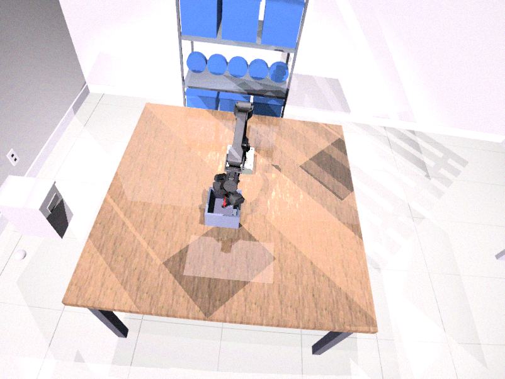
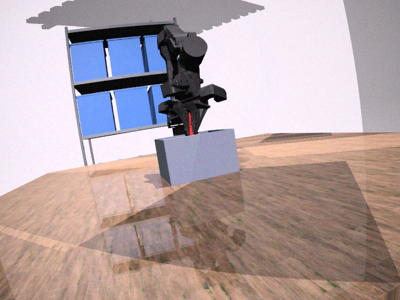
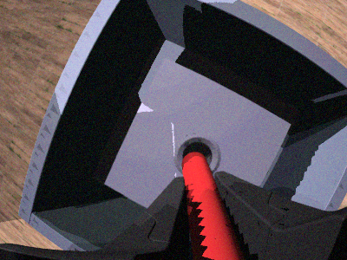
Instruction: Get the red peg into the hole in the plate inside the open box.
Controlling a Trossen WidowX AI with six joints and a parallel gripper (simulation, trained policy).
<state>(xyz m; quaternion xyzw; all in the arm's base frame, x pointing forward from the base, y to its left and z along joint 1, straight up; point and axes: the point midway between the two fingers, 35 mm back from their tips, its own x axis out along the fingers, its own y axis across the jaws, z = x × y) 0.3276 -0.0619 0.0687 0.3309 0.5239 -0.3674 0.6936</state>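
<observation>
My gripper tip is now 1 cm below the red peg. The rest, counted from my gripper tip: grey-blue box (7 cm below); grey plate (5 cm below).
</observation>
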